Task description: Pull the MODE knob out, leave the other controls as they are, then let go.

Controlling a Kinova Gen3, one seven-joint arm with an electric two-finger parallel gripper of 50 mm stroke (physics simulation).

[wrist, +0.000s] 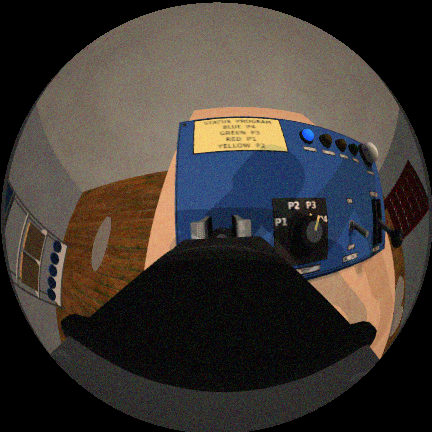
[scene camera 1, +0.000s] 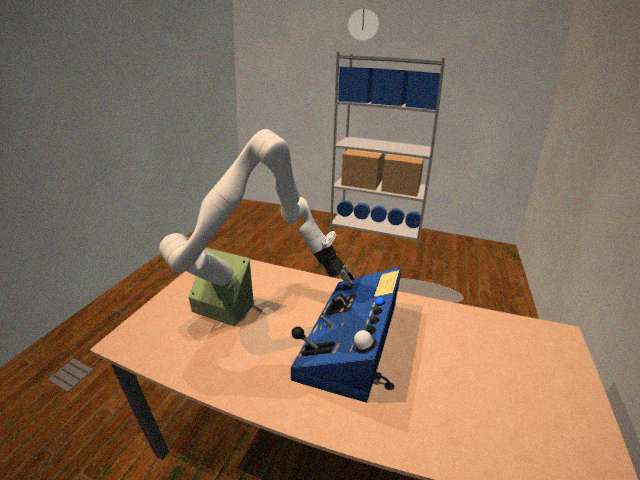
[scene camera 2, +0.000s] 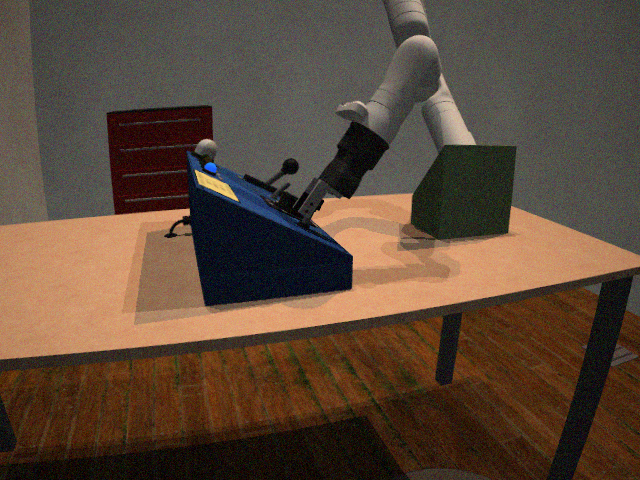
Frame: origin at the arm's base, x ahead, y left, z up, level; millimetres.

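Seen in the pictures: gripper, fingertip midpoint: point(wrist: 221, 224) point(scene camera 1: 351, 282) point(scene camera 2: 300, 213); arm's base at its link origin: point(scene camera 1: 222, 273) point(scene camera 2: 463, 166).
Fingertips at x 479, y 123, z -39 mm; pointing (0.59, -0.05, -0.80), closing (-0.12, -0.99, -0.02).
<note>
Offsets run from my fingertips to a thing's middle. "*": to the spot under its first point.
The blue console point(scene camera 1: 330, 377) point(scene camera 2: 273, 268) point(wrist: 205, 185) stands on the table. My gripper point(scene camera 1: 349, 282) point(scene camera 2: 306, 219) point(wrist: 221, 224) is shut on the MODE knob @[dz +17, dx -27, dy +3 mm] point(wrist: 223, 233), a small dark knob at the console's lower left in the wrist view. The gripper body hides most of the knob and its label. How far out the knob stands is hard to tell. Right of it, the black rotary dial @[dz -10, dx -30, dy -118 mm] point(scene camera 1: 338, 302) point(wrist: 314, 232) points near P4. The toggle @[dz -6, dx -57, dy -235 mm] point(scene camera 1: 326, 321) point(wrist: 359, 229) and the ball-ended lever point(scene camera 1: 298, 332) point(scene camera 2: 290, 166) point(wrist: 396, 237) stand apart from the fingers.
A blue lamp @[* dz +69, dx +114, dy -186 mm] point(scene camera 1: 380, 300) point(scene camera 2: 210, 167) point(wrist: 308, 135) is lit, in a row with dark lamps and a white round-topped button @[* dz +92, dx +77, dy -404 mm] point(scene camera 1: 363, 339) point(scene camera 2: 205, 148) point(wrist: 369, 151). A yellow label @[* dz +53, dx +134, dy -59 mm] point(scene camera 1: 387, 283) point(wrist: 240, 135) is on the panel. The arm's green base point(scene camera 1: 222, 299) point(scene camera 2: 465, 191) stands behind.
</note>
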